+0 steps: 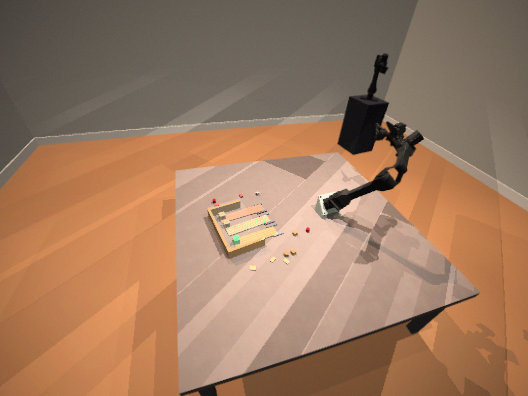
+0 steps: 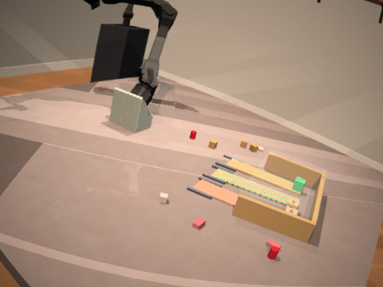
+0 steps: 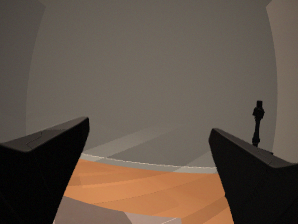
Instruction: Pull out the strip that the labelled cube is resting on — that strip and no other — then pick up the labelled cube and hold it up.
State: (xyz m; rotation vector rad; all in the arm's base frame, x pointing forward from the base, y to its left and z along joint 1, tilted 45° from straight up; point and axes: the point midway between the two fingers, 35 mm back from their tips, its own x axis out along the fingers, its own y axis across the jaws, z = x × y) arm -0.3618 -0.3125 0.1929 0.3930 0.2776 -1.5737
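Right now my gripper tip is 65 cm short of the cream cube, 19 cm to the left of it and 46 cm above it.
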